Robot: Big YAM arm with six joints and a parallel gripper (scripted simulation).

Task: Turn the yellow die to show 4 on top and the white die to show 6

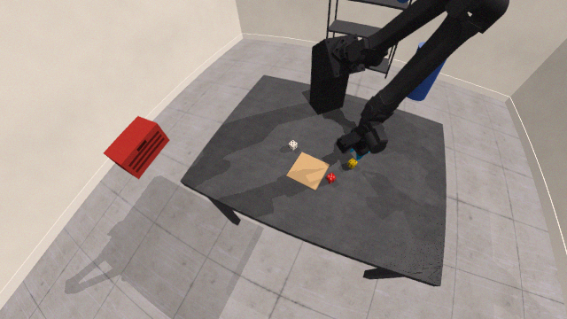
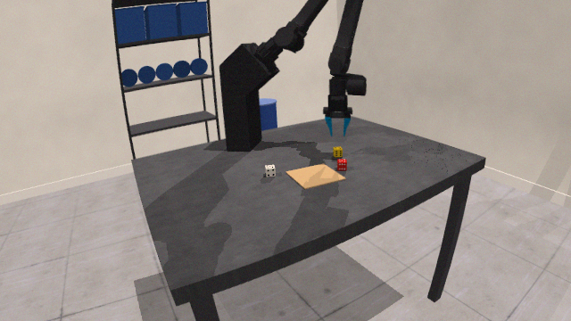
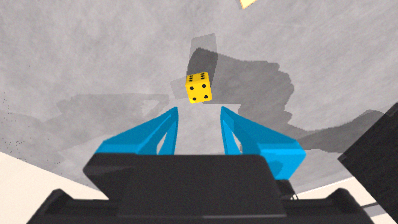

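Now: hand 70 mm above the yellow die. From my hand the other things lie so: tan mat (140 mm to the right, 140 mm ahead, 80 mm below); then red die (120 mm ahead, 70 mm below, 40 mm to the right); then white die (270 mm to the right, 80 mm ahead, 70 mm below).
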